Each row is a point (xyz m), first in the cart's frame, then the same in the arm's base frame.
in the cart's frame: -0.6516 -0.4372 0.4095
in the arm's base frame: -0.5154 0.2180 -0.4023
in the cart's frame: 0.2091 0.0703 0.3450
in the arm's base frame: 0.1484 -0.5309 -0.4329
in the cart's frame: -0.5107 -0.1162 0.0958
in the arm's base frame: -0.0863 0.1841 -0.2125
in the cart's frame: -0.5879 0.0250 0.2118
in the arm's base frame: -0.1690 0.1072 -0.0494
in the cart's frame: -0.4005 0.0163 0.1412
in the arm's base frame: -0.0206 0.0277 -0.1581
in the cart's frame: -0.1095 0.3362 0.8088
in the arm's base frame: -0.2894 -0.7096 -0.0283
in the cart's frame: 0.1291 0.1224 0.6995
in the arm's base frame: -0.1543 -0.7160 -0.3386
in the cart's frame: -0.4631 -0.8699 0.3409
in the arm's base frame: -0.5128 0.3101 -0.8702
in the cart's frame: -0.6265 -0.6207 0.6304
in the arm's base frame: -0.7396 0.1405 -0.5662
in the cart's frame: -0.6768 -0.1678 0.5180
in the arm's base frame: -0.5219 0.0581 -0.1586
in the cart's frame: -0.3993 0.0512 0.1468
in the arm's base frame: -0.0125 0.0091 -0.1291
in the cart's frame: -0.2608 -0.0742 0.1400
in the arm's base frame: 0.0208 -0.0288 -0.3091
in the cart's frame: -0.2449 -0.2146 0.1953
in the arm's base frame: -0.0627 -0.0160 -0.4352
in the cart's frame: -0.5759 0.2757 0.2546
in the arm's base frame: -0.1110 -0.0298 0.1572
